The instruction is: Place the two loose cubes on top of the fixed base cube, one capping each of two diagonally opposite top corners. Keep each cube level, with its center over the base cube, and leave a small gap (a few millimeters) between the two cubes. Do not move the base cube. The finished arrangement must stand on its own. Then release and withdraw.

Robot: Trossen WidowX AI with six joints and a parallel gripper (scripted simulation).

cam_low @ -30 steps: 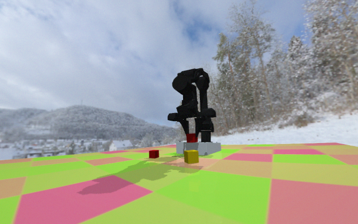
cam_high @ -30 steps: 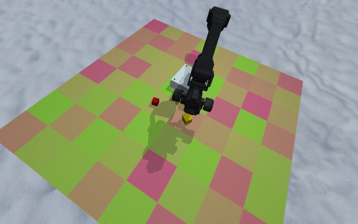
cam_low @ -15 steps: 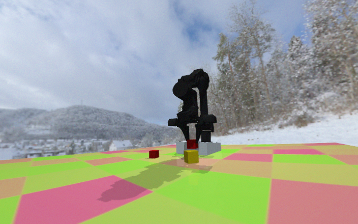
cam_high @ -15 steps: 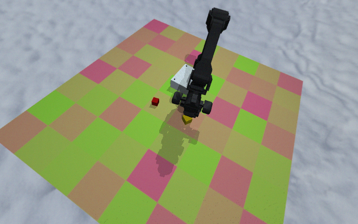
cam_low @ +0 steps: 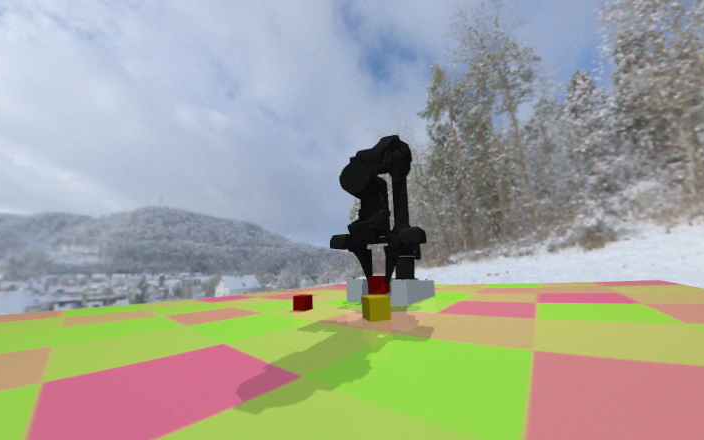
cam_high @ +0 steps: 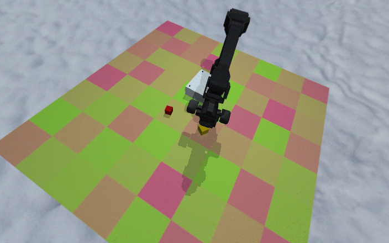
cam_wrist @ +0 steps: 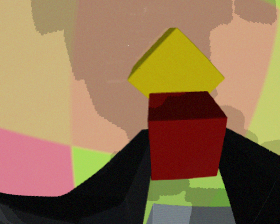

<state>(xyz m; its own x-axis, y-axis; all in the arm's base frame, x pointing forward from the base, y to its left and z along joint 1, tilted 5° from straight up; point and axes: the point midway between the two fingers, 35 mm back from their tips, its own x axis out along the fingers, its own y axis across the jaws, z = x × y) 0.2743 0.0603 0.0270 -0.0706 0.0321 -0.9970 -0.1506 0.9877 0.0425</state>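
Now: the dark red cube right at my gripper tip. The rest, counted from my gripper tip: yellow base cube 20 mm ahead, 40 mm below.
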